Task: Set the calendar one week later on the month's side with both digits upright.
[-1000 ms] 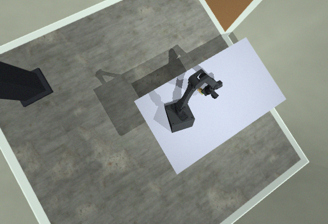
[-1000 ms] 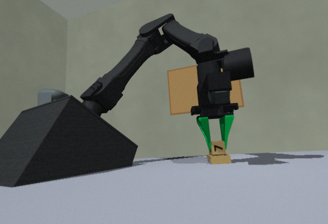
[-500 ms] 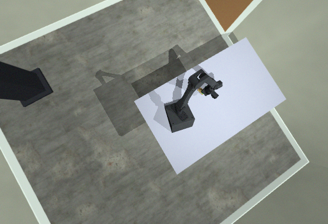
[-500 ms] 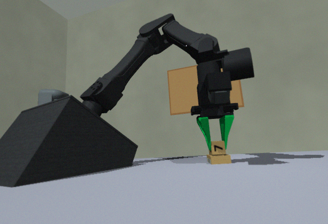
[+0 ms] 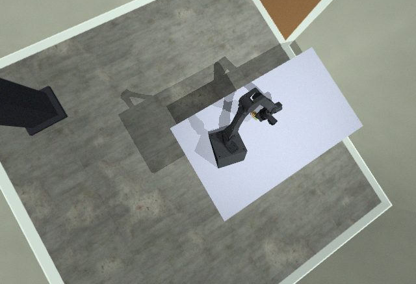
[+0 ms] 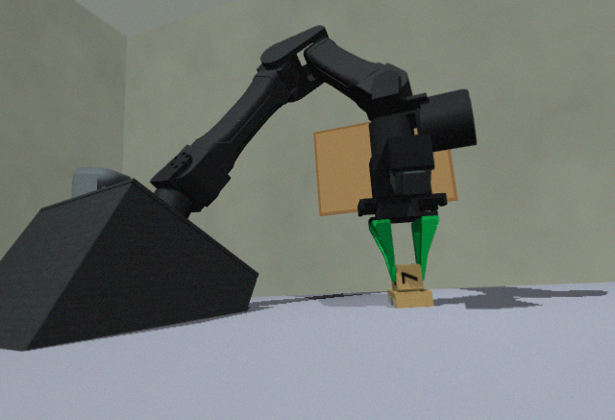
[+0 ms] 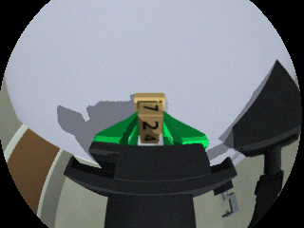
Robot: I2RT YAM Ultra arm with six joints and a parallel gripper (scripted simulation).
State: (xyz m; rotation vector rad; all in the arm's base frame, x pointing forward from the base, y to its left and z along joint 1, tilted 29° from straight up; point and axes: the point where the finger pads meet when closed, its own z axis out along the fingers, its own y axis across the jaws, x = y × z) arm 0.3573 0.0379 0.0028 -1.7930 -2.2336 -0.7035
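Now: hand 3 cm above the wooden tray and 2 cm to the right of it. Also, from my hand: wooden cube: right at my hand.
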